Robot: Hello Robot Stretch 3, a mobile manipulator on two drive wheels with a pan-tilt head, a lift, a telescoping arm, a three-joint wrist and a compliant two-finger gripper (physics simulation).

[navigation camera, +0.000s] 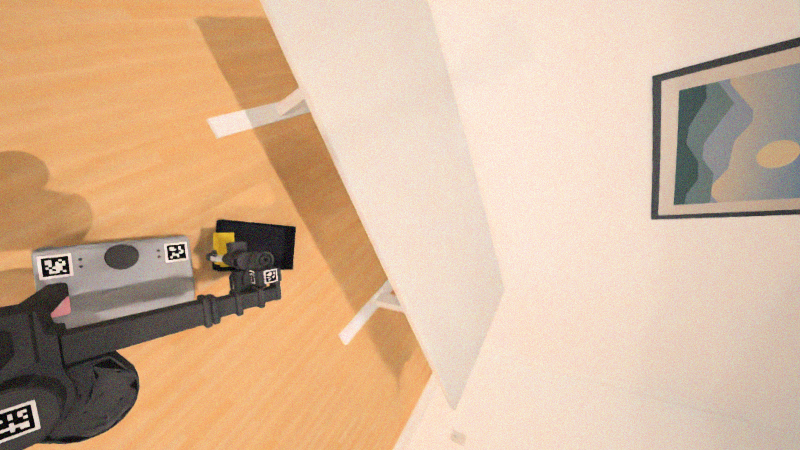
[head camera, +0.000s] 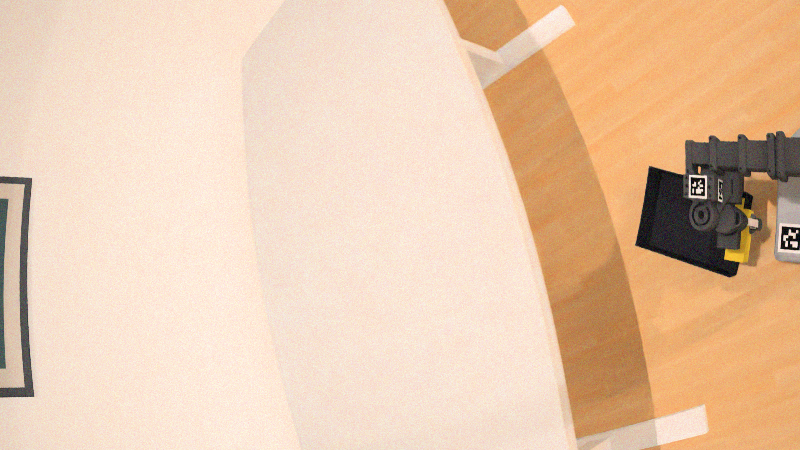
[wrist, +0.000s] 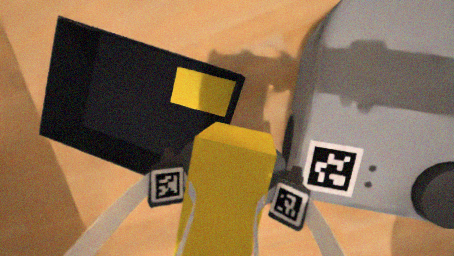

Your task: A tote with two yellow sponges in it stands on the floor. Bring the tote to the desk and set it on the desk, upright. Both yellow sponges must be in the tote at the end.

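Pixels of known places: gripper, between the fingertips: (navigation camera: 223,254) (wrist: 232,162); robot's base, origin of its link: (navigation camera: 122,255) (wrist: 378,152).
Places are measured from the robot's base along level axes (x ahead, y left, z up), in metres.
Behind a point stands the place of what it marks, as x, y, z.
The black tote (head camera: 646,215) {-0.029, -0.572, 0.068} (navigation camera: 290,246) {-0.045, -0.569, 0.066} (wrist: 67,75) {-0.058, -0.567, 0.064} stands upright on the floor between the robot base and the desk (head camera: 391,223) {0.025, -0.758, 0.720} (navigation camera: 391,167) {0.212, -0.594, 0.720}. One yellow sponge (wrist: 200,92) {-0.062, -0.327, 0.048} lies inside at the tote's base-side end. My gripper (head camera: 749,211) {-0.022, -0.240, 0.261} (navigation camera: 217,257) {-0.022, -0.240, 0.261} (wrist: 232,162) {-0.022, -0.240, 0.261} is shut on the other yellow sponge (head camera: 737,251) {0.031, -0.235, 0.316} (navigation camera: 223,241) {0.023, -0.231, 0.316} (wrist: 230,185) {-0.027, -0.235, 0.316}. The held sponge is above the tote's base-side end and overlaps its corner in the wrist view. Its height above the rim is hard to tell. The arm and gripper hide part of the tote in the head and navigation views.
The grey robot base (head camera: 786,204) {-0.072, -0.145, 0.160} (navigation camera: 111,282) {-0.067, 0.029, 0.160} (wrist: 345,120) {-0.060, -0.127, 0.160} is close beside the tote's sponge end. White desk feet (head camera: 537,41) (navigation camera: 229,124) reach out over the floor. The desk stands against the wall, where a framed picture (head camera: 26,279) {0.211, -1.286, 1.391} (navigation camera: 656,151) {0.225, -1.277, 1.399} hangs.
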